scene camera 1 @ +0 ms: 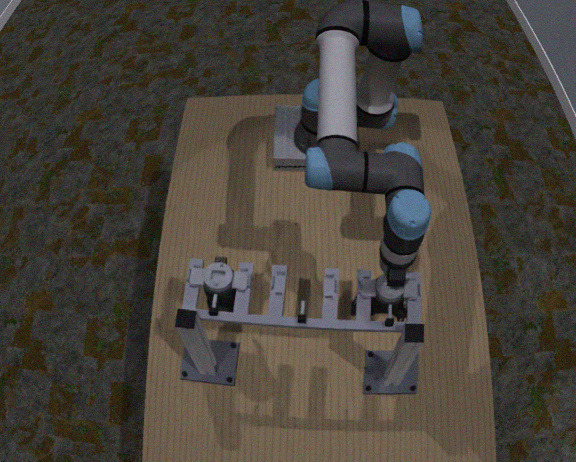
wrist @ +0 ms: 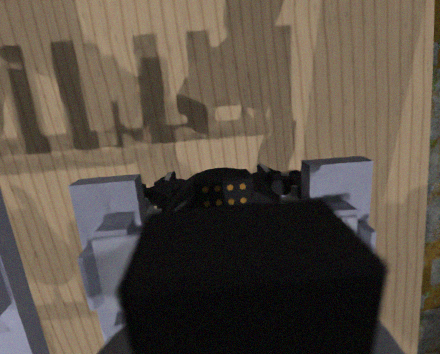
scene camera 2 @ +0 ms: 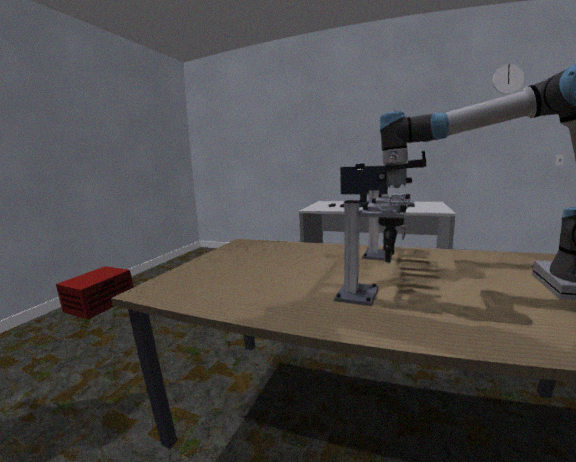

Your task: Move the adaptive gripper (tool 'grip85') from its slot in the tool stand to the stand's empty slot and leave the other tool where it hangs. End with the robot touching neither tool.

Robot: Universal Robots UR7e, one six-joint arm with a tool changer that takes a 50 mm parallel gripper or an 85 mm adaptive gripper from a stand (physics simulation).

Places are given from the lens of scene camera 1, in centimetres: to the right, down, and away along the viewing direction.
adaptive gripper (scene camera 1: 381, 295): 19, 13, 116
tool stand (scene camera 1: 208, 361): -18, 30, 127
The marked spots on the tool stand and the adaptive gripper are 43 cm apart.
